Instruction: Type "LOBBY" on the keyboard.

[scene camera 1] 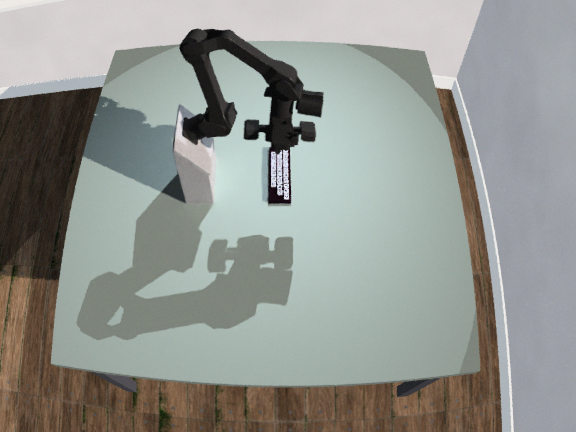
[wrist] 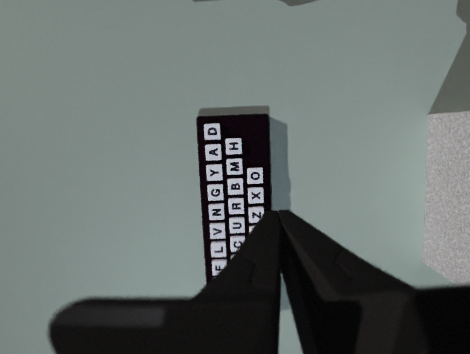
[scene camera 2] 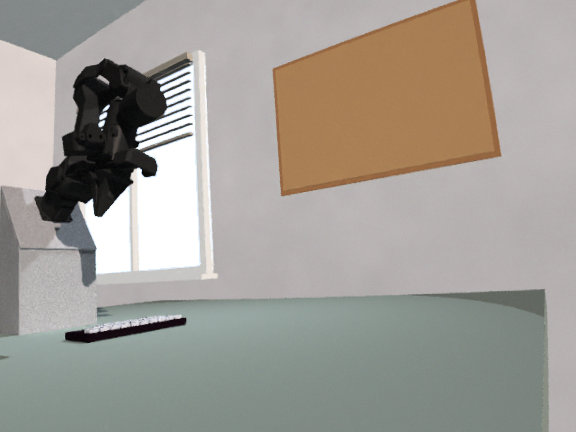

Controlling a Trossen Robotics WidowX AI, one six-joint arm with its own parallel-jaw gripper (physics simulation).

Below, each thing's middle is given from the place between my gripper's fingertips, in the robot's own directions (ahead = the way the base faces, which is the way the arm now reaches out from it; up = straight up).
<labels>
I see the dark keyboard point(scene camera 2: 110, 330) 190 mm below my hand, 50 mm to the left of it and 10 mm ahead of it.
</labels>
